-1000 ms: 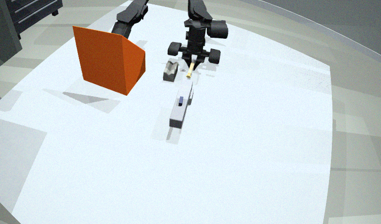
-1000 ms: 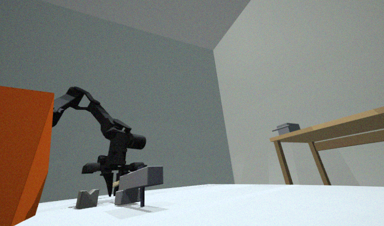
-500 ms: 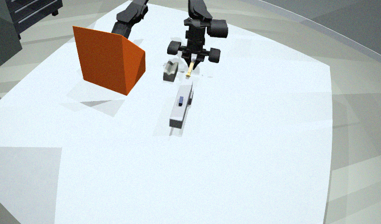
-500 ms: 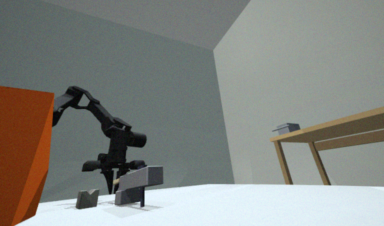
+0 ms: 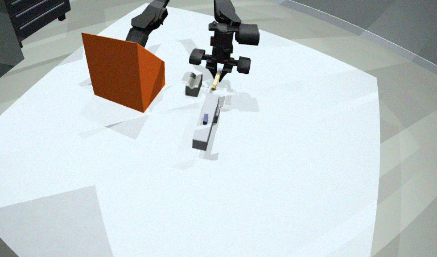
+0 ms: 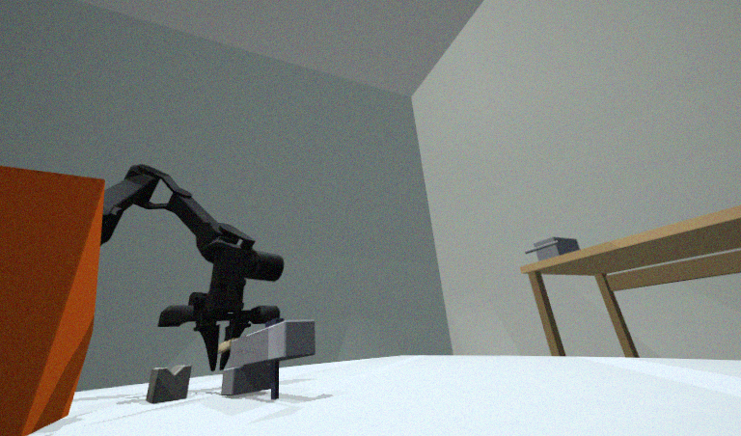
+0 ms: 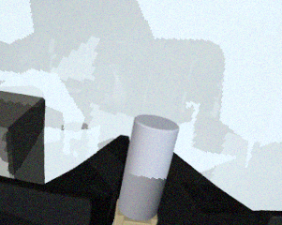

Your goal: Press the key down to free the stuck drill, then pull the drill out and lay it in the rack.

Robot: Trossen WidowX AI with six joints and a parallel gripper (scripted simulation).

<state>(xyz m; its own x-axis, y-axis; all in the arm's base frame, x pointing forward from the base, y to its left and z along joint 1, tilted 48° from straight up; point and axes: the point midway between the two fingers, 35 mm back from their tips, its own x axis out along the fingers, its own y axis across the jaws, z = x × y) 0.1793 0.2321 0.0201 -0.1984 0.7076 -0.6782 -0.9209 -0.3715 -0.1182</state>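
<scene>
My gripper tip is 40 mm to the left of the drill, 40 mm below it and 10 mm short of it. Also, from my gripper tip: blue key: 210 mm to the right, 80 mm ahead, 20 mm above; then rack: 60 mm behind, 50 mm to the right, 10 mm below; then housing: 180 mm to the right, 70 mm ahead, 20 mm above.
</scene>
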